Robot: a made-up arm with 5 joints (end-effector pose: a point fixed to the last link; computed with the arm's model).
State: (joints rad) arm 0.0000 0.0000 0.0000 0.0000 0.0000
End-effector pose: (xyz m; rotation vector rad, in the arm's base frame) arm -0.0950 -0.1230 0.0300 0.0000 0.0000 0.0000
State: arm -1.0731 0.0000 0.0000 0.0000 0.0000
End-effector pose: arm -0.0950 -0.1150 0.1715 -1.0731 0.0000 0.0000
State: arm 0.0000 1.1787 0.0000 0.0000 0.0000
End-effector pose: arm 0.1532 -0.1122 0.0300 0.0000 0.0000 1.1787
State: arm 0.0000 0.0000 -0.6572 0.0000 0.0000
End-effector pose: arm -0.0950 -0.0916 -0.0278 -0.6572 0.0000 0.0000
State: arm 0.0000 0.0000 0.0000 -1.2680 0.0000
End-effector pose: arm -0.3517 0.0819 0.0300 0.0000 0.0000 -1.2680
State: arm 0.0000 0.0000 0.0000 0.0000 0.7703
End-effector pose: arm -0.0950 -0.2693 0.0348 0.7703 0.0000 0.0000
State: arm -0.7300 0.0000 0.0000 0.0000 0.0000
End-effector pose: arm -0.0950 -0.1343 0.1283 -0.7300 0.0000 0.0000
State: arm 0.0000 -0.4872 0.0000 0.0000 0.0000
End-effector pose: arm -0.1709 -0.0465 0.0300 0.0000 0.0000 -0.4872
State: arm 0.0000 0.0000 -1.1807 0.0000 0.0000
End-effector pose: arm -0.0950 -0.0964 -0.0803 -1.1807 0.0000 0.0000
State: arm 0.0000 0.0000 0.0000 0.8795 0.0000
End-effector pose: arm 0.1224 -0.0311 0.0300 0.0000 0.0000 0.8795
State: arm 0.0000 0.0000 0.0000 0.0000 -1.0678
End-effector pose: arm -0.0950 -0.0080 -0.1314 -1.0678 0.0000 0.0000
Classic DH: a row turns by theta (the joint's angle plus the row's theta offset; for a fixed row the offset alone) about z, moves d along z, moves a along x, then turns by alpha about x. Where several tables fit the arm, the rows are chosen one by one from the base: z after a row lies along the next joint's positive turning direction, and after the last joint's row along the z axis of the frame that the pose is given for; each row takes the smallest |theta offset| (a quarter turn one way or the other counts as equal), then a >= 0, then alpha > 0; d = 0 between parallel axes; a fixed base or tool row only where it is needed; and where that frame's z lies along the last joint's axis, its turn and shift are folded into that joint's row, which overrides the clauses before.
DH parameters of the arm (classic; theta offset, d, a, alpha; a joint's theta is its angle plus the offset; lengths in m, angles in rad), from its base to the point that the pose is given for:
base (fixed): 1.5708 0.094 0 1.5708
joint 1: 0 0.021 0.068 -1.5708
joint 2: 0 -0.139 -0.26 1.5708
joint 3: 0 -0.105 0.346 -1.5708
joint 4: 0 -0.103 -0.356 1.5708
joint 5: 0 -0.011 0.079 -1.5708
tool (fixed): -1.5708 0.178 0 0

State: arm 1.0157 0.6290 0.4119 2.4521 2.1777
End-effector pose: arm -0.0659 0.2920 0.6367 -0.0767 -1.1704 -2.6402
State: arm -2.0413 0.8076 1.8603 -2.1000 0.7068
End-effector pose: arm 0.0687 0.6111 0.4640 -0.5527 -0.4917 -2.1212
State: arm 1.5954 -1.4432 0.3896 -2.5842 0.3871
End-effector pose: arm 0.2882 -0.2017 0.4746 0.6748 -1.5151 1.7221
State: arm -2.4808 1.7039 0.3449 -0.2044 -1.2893
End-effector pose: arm 0.0792 -0.0622 0.2953 2.0832 -1.4324 -1.3875
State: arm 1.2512 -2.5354 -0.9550 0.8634 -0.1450
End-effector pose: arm -0.1065 0.2682 0.1237 0.8872 1.8888 -0.5179
